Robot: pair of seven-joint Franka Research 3 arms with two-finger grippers.
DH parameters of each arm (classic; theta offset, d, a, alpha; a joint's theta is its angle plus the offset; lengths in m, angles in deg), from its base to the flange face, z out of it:
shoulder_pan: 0 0.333 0 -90
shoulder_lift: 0 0 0 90
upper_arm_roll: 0 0.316 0.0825 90
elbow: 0 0 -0.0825 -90
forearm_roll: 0 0.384 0 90
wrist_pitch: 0 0 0.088 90
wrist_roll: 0 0.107 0 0
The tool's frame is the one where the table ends.
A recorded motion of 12 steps. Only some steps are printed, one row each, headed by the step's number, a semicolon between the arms.
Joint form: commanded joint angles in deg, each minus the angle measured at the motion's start. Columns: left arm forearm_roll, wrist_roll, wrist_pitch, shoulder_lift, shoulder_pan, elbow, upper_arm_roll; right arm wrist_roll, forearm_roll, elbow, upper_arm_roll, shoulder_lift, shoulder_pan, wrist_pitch.
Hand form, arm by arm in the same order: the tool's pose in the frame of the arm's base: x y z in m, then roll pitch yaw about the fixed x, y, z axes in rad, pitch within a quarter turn. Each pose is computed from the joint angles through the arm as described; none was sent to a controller.
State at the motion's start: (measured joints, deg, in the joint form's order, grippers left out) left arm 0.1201 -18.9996 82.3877 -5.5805 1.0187 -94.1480 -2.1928; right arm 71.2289 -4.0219 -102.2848 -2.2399 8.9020 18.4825 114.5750
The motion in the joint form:
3: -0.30 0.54 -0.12 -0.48 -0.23 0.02 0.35; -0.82 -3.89 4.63 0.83 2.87 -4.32 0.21
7: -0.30 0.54 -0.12 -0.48 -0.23 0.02 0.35; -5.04 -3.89 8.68 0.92 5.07 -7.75 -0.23
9: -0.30 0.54 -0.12 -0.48 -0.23 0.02 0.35; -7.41 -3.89 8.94 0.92 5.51 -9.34 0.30
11: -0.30 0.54 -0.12 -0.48 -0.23 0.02 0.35; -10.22 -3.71 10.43 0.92 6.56 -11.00 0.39
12: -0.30 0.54 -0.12 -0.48 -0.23 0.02 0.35; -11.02 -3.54 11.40 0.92 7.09 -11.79 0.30
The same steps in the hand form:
3: 0.5063 -0.0106 0.6360 -3.1092 0.0960 0.3054; 0.6186 0.1326 0.4779 -3.1021 -0.1576 -0.9566
7: 0.5063 -0.0106 0.6360 -3.1092 0.0960 0.3054; 0.6400 0.0989 0.4872 -3.0919 -0.1719 -0.9446
9: 0.5063 -0.0106 0.6360 -3.1092 0.0960 0.3054; 0.6451 0.0816 0.4853 -3.0936 -0.1765 -0.9301
11: 0.5063 -0.0106 0.6360 -3.1092 0.0960 0.3054; 0.6534 0.0640 0.4863 -3.0930 -0.1813 -0.9116
12: 0.5063 -0.0106 0.6360 -3.1092 0.0960 0.3054; 0.6577 0.0555 0.4884 -3.0889 -0.1830 -0.9134

